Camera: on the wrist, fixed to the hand. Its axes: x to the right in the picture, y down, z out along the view.
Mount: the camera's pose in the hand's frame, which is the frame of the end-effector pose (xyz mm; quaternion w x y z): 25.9 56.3 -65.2 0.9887 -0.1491 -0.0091 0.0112
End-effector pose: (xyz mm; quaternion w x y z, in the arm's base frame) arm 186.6 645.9 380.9 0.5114 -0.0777 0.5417 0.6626
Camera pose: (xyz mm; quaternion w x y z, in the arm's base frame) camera 102.3 615.5 373.7 0.4915 -0.1410 0.4330 0.7423
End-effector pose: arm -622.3 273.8 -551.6 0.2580 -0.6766 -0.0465 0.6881
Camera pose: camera -575.2 217.5 -603.6 0.1461 -0.7017 -0.1433 0.6825
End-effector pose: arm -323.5 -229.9 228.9 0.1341 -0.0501 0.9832 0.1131
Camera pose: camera -372.0 -192.5 294.7 0.1328 -0.0575 0.9546 0.2604
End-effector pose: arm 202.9 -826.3 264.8 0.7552 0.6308 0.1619 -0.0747
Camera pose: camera 235.2 -749.4 298.4 0.8430 0.5122 0.1573 -0.0470
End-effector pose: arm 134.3 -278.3 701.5 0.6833 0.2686 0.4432 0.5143
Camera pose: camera 52.7 -241.3 709.1 0.7139 0.1733 0.3523 0.5798
